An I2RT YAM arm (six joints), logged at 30 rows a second.
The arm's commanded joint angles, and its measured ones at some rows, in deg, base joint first. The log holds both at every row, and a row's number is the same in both.
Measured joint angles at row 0:
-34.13 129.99 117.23 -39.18 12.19 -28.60
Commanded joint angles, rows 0 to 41:
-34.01 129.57 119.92 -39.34 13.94 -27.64
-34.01 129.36 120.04 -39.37 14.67 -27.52
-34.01 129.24 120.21 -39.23 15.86 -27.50
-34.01 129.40 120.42 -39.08 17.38 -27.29
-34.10 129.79 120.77 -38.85 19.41 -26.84
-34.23 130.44 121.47 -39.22 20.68 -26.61
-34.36 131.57 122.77 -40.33 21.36 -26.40
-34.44 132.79 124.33 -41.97 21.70 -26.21
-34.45 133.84 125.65 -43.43 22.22 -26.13
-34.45 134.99 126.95 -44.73 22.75 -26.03
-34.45 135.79 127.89 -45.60 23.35 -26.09
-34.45 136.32 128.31 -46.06 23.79 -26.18
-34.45 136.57 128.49 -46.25 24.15 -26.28
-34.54 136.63 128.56 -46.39 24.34 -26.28
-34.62 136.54 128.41 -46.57 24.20 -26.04
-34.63 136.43 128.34 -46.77 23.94 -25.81
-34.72 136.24 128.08 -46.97 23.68 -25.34
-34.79 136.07 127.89 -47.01 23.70 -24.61
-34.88 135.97 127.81 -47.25 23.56 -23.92
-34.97 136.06 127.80 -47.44 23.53 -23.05
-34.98 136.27 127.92 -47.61 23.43 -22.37
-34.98 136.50 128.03 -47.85 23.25 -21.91
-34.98 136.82 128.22 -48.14 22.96 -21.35
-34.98 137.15 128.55 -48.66 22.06 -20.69
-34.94 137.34 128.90 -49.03 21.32 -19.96
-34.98 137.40 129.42 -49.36 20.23 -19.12
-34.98 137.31 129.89 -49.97 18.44 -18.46
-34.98 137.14 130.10 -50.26 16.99 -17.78
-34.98 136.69 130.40 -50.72 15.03 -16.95
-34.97 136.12 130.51 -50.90 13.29 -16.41
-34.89 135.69 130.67 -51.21 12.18 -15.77
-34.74 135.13 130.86 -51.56 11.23 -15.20
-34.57 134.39 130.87 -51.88 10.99 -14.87
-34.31 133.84 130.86 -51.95 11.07 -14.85
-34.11 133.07 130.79 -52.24 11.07 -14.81
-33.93 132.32 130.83 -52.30 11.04 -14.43
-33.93 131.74 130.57 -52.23 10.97 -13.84
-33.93 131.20 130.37 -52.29 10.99 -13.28
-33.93 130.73 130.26 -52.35 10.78 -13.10
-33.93 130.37 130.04 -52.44 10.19 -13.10
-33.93 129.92 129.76 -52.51 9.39 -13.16
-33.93 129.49 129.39 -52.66 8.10 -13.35
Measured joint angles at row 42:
-33.91 133.16 129.10 -51.79 11.09 -14.83
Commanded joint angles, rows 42 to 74:
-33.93 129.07 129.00 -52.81 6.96 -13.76
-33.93 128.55 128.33 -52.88 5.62 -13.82
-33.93 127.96 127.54 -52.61 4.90 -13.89
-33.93 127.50 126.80 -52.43 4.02 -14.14
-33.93 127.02 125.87 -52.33 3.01 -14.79
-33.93 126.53 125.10 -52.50 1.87 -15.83
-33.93 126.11 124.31 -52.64 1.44 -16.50
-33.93 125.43 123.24 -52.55 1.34 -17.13
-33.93 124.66 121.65 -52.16 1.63 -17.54
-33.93 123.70 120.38 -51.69 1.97 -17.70
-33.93 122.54 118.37 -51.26 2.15 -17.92
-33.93 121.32 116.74 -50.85 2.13 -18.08
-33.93 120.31 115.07 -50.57 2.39 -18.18
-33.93 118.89 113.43 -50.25 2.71 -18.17
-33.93 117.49 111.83 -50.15 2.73 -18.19
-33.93 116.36 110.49 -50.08 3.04 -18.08
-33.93 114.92 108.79 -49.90 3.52 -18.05
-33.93 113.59 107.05 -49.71 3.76 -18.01
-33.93 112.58 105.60 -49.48 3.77 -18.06
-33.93 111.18 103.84 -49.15 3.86 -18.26
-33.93 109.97 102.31 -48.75 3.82 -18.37
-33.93 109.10 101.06 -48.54 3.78 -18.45
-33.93 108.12 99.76 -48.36 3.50 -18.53
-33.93 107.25 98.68 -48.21 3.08 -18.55
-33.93 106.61 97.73 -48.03 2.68 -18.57
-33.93 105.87 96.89 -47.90 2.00 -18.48
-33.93 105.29 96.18 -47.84 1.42 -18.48
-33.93 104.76 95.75 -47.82 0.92 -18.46
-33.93 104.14 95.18 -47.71 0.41 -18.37
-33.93 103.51 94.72 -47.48 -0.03 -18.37
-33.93 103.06 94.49 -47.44 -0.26 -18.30
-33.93 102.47 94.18 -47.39 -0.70 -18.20
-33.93 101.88 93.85 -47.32 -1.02 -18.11
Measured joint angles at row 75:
-33.91 104.27 94.89 -48.45 1.04 -17.96
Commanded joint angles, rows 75 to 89:
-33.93 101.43 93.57 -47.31 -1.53 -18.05
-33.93 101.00 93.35 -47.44 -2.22 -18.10
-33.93 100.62 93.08 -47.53 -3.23 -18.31
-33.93 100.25 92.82 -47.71 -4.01 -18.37
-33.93 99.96 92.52 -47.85 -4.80 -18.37
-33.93 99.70 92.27 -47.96 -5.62 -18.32
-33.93 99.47 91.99 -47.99 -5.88 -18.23
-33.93 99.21 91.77 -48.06 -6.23 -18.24
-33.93 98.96 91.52 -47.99 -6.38 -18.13
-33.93 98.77 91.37 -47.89 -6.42 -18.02
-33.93 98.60 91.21 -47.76 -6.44 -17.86
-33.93 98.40 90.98 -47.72 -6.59 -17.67
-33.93 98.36 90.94 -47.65 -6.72 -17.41
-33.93 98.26 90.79 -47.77 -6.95 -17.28
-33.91 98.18 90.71 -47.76 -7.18 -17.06
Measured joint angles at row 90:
-33.91 99.72 91.48 -48.14 -5.58 -17.74
